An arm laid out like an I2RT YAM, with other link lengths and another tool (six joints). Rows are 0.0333 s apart.
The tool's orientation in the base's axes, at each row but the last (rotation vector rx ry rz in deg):
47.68, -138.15, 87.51
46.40, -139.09, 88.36
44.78, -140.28, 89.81
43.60, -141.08, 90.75
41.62, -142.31, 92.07
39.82, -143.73, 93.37
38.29, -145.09, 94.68
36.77, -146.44, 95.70
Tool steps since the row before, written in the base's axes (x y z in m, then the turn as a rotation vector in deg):
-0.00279, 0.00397, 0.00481, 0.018, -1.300, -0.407
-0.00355, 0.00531, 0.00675, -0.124, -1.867, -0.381
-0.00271, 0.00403, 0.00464, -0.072, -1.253, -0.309
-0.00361, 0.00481, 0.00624, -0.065, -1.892, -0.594
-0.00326, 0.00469, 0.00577, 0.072, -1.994, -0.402
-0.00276, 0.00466, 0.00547, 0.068, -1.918, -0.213
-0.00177, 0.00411, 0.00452, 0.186, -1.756, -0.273
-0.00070, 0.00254, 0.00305, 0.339, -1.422, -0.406
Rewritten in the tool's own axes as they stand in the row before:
0.00290, -0.00098, -0.00611, 0.287, -0.108, 1.327
0.00380, -0.00179, -0.00829, 0.621, -0.239, 1.790
0.00265, -0.00112, -0.00607, 0.387, -0.123, 1.227
0.00369, -0.00185, -0.00762, 0.501, -0.102, 1.917
0.00319, -0.00184, -0.00724, 0.478, -0.356, 1.946
0.00255, -0.00196, -0.00699, 0.512, -0.490, 1.796
0.00146, -0.00184, -0.00591, 0.336, -0.428, 1.702
0.00054, -0.00155, -0.00368, 0.056, -0.251, 1.495

